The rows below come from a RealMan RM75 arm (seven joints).
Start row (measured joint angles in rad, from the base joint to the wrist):
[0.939, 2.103, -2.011, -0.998, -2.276, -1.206, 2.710]
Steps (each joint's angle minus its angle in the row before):
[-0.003, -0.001, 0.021, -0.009, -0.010, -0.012, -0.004]
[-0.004, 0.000, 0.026, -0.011, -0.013, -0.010, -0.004]
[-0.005, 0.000, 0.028, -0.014, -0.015, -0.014, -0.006]
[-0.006, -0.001, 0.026, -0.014, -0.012, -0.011, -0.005]
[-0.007, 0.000, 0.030, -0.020, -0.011, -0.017, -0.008]
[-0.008, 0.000, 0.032, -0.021, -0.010, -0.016, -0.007]
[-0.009, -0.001, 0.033, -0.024, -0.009, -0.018, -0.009]
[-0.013, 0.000, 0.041, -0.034, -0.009, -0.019, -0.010]
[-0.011, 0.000, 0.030, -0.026, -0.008, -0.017, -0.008]
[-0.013, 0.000, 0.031, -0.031, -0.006, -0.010, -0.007]
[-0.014, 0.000, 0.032, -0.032, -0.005, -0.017, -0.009]
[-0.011, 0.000, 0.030, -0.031, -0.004, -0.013, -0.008]
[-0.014, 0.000, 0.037, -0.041, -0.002, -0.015, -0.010]
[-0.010, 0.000, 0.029, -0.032, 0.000, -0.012, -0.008]
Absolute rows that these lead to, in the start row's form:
[0.936, 2.102, -1.990, -1.007, -2.286, -1.218, 2.706]
[0.932, 2.102, -1.964, -1.018, -2.299, -1.228, 2.702]
[0.927, 2.102, -1.936, -1.032, -2.314, -1.242, 2.696]
[0.921, 2.101, -1.910, -1.046, -2.326, -1.253, 2.691]
[0.914, 2.101, -1.880, -1.066, -2.337, -1.270, 2.683]
[0.906, 2.101, -1.848, -1.087, -2.347, -1.286, 2.676]
[0.897, 2.100, -1.815, -1.111, -2.356, -1.304, 2.667]
[0.884, 2.100, -1.774, -1.145, -2.365, -1.323, 2.657]
[0.873, 2.100, -1.744, -1.171, -2.373, -1.340, 2.649]
[0.860, 2.100, -1.713, -1.202, -2.379, -1.350, 2.642]
[0.846, 2.100, -1.681, -1.234, -2.384, -1.367, 2.633]
[0.835, 2.100, -1.651, -1.265, -2.388, -1.380, 2.625]
[0.821, 2.100, -1.614, -1.306, -2.390, -1.395, 2.615]
[0.811, 2.100, -1.585, -1.338, -2.390, -1.407, 2.607]

